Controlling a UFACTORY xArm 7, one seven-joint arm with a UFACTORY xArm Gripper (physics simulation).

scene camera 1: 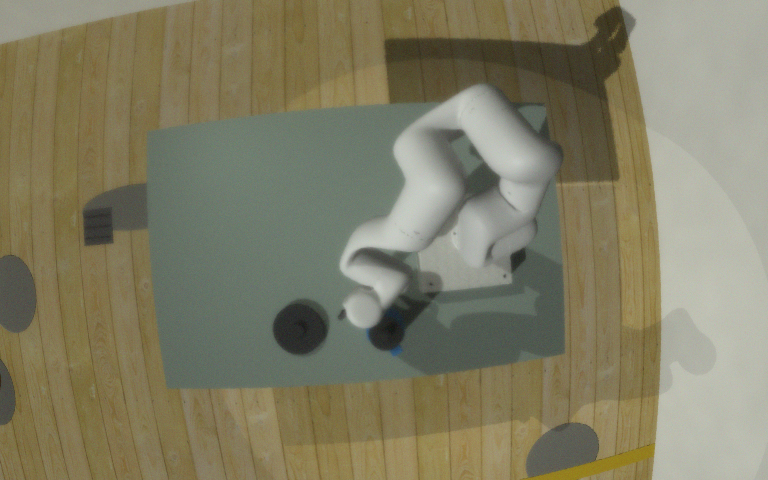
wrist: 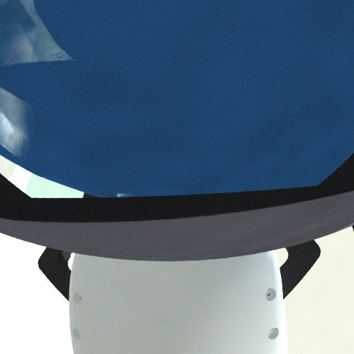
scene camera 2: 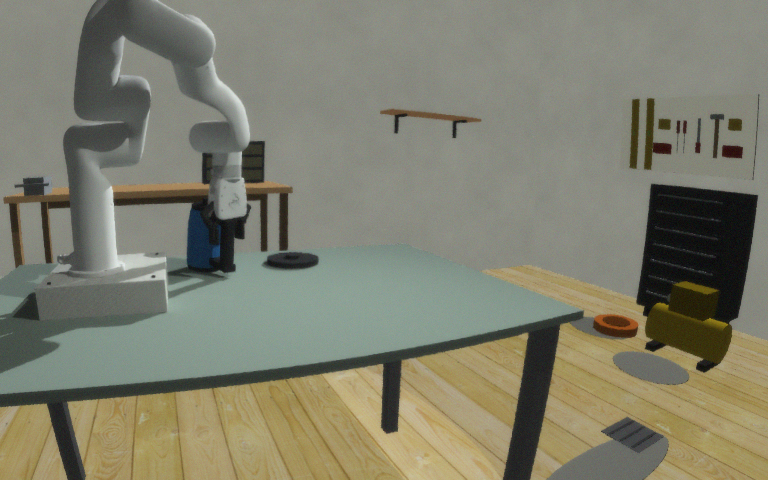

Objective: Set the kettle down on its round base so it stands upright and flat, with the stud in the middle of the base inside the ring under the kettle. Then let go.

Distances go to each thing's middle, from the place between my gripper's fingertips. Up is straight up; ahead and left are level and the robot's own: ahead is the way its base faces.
My gripper is now 50 mm past the blue kettle (scene camera 2: 201,256), 70 mm to the right of it and 10 mm below it. From my hand the other things lie so: round black base (scene camera 1: 298,329) (200 mm ahead, 120 mm to the left, 80 mm below).
